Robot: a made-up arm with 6 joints.
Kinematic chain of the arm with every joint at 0, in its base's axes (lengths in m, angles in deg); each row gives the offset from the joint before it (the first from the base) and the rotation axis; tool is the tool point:
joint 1: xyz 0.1 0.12 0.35 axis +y
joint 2: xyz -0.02 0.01 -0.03 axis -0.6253 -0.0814 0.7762
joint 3: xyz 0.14 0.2 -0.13 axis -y
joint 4: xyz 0.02 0 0.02 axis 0.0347 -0.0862 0.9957
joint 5: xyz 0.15 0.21 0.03 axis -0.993 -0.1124 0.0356
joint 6: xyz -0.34 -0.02 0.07 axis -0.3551 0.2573 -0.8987
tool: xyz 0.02 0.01 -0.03
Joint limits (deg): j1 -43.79..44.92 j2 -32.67..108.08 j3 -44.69..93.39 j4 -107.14..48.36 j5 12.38..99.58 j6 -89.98..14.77
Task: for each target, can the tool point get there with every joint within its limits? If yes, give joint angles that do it. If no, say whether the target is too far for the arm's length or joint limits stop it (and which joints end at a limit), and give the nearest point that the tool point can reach.
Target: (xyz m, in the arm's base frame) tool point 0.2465 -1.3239 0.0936
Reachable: no: too far | nearest point 0.2538 -0.1882 0.0809 | short by 1.136 m
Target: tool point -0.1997 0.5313 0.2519
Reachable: yes | joints 34.88 63.75 53.89 -81.69 22.43 -73.90
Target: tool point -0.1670 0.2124 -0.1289
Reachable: yes | joints 3.03 76.22 67.70 -22.00 63.86 -52.24
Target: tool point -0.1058 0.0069 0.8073
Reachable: no: joint limits stop it (at a limit: joint 1, joint 2, joint 4, joint 6) | nearest point -0.1304 0.0639 0.4547 | short by 0.358 m
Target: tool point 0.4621 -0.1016 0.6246
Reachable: no: joint limits stop it (at a limit: joint 2, joint 4) | nearest point 0.4612 0.2099 0.6239 | short by 0.311 m
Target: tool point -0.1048 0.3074 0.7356
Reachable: no: joint limits stop it (at a limit: joint 1, joint 2, joint 3, joint 4, joint 6) | nearest point 0.0571 0.3132 0.6324 | short by 0.192 m
